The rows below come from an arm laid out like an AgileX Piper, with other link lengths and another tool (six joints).
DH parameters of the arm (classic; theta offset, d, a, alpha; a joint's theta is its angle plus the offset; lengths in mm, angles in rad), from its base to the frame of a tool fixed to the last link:
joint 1: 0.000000 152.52 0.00 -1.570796
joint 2: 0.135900 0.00 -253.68 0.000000
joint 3: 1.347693 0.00 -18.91 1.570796
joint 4: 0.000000 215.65 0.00 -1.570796
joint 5: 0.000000 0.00 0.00 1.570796
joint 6: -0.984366 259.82 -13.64 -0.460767
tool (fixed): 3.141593 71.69 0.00 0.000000
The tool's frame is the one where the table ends.
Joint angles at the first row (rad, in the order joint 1, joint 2, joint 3, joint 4, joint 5, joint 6):
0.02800 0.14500 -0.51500 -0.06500 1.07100 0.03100
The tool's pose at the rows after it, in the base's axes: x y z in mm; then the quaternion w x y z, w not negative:
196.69 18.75 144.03 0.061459 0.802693 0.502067 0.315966
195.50 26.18 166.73 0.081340 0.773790 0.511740 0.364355
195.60 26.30 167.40 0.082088 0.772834 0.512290 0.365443
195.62 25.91 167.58 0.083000 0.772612 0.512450 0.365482
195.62 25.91 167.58 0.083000 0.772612 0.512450 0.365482
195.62 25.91 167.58 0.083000 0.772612 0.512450 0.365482
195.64 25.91 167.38 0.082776 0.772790 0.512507 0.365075
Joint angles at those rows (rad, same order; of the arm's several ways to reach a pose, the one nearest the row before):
0.04203 0.08601 -0.51497 -0.06504 1.07097 0.03104
0.08005 -0.02901 -0.51501 -0.06505 1.07102 0.03105
0.08202 -0.03102 -0.51501 -0.06602 1.07003 0.03102
0.08301 -0.03202 -0.51500 -0.06801 1.07002 0.03101
0.08301 -0.03202 -0.51500 -0.06801 1.07002 0.03101
0.08301 -0.03202 -0.51500 -0.06801 1.07002 0.03101
0.08303 -0.03101 -0.51498 -0.06803 1.06999 0.03103

